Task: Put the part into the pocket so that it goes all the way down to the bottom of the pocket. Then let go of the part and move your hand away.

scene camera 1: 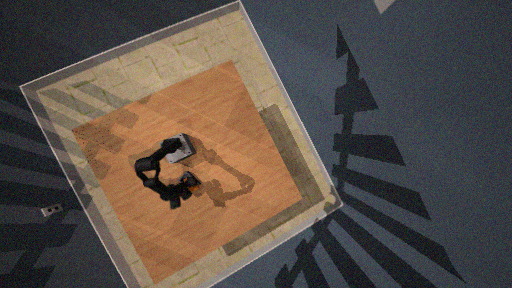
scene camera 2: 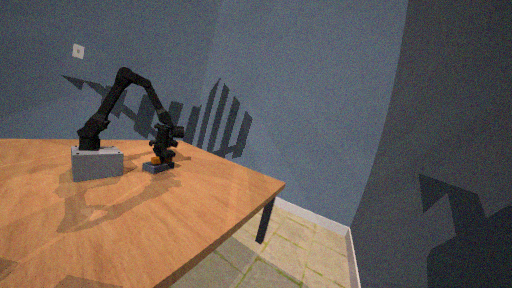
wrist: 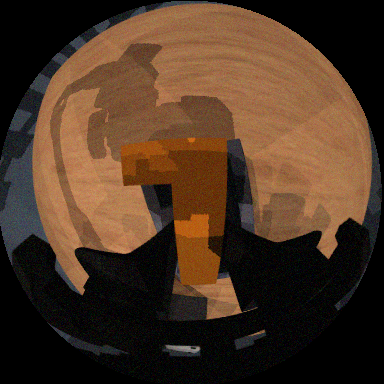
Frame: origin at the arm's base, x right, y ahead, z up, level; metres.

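Where they show: gripper, between the fingertips: (scene camera 1: 190, 183) (scene camera 2: 160, 161) (wrist: 197, 222); arm's base, origin of its link: (scene camera 1: 176, 143) (scene camera 2: 88, 148).
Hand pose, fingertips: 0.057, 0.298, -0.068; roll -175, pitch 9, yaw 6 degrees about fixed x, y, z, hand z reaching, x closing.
Note:
Things, the pixels of their top centre, and the offset from my fingertips, as dx, dy, dz. Level surfaces: height alone.
- orange part, centre of its top: (wrist: 171, 236) (scene camera 2: 161, 155) (scene camera 1: 190, 184) -0.014, +0.005, +0.034
- dark grey pocket block, centre of its top: (wrist: 204, 232) (scene camera 2: 159, 162) (scene camera 1: 188, 182) +0.008, -0.009, +0.000
- wooden table, height of its surface: dz -0.036
The orange part (scene camera 1: 195, 189) (scene camera 2: 155, 160) (wrist: 200, 175) is L-shaped, with a long bar and a short arm pointing left in the wrist view. My gripper (wrist: 197, 222) (scene camera 2: 164, 158) is shut on the long bar. The dark grey pocket block (scene camera 1: 188, 176) (scene camera 2: 150, 168) (wrist: 247, 200) stands on the table under the part. In scene camera 2 the part shows at or just above the block's top. In the wrist view the part covers much of the block, and its short arm reaches out past the left wall. The pocket's bottom and any gap below the part are hidden.
The arm's light grey base box (scene camera 1: 183, 154) (scene camera 2: 97, 166) stands on the wooden table (scene camera 1: 240, 125) (scene camera 2: 200, 200) (wrist: 300, 100), near the pocket block. Shadows of the arm fall across the table. The table's edge runs to the right of the block in scene camera 2.

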